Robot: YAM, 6 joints.
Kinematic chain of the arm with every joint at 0, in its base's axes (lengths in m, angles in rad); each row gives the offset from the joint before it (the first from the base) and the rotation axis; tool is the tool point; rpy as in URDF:
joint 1: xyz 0 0 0.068 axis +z
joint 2: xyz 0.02 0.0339 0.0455 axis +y
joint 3: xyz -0.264 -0.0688 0 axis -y
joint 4: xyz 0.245 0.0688 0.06 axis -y
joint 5: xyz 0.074 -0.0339 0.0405 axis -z
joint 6: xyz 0.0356 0 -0.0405 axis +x
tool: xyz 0 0 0 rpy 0 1.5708 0
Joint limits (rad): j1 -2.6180..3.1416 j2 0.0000..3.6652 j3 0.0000..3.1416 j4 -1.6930..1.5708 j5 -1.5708..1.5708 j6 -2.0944..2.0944
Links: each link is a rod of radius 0.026 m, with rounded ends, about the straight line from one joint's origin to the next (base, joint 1, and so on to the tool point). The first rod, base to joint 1, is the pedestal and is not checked.
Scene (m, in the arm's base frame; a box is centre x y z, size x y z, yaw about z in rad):
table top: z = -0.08
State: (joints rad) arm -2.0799 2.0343 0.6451 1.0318 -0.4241 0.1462
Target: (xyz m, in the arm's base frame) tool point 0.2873 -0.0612 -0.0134
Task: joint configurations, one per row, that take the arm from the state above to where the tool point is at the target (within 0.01 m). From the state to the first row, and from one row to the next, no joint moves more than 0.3 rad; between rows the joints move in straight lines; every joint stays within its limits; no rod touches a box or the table.
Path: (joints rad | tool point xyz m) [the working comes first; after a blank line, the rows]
Joints at the target: -0.2774 2.3045 0.5789 0.9617 -0.5905 0.1462
Straight joint move there: clear.

1: -1.8224 2.0729 0.6356 1.0218 -0.4479 0.1462 | -0.0688 -0.3294 0.0673
2: -1.5649 2.1115 0.6262 1.0118 -0.4716 0.1462 | 0.0181 -0.3306 0.0527
3: -1.3074 2.1501 0.6167 1.0017 -0.4954 0.1462 | 0.1008 -0.3088 0.0384
4: -1.0499 2.1887 0.6073 0.9917 -0.5192 0.1462 | 0.1733 -0.2666 0.0247
5: -0.7924 2.2273 0.5978 0.9817 -0.5429 0.1462 | 0.2307 -0.2078 0.0115
6: -0.5349 2.2659 0.5884 0.9717 -0.5667 0.1462 | 0.2694 -0.1374 -0.0012
7: -0.2774 2.3045 0.5789 0.9617 -0.5905 0.1462 | 0.2873 -0.0612 -0.0134

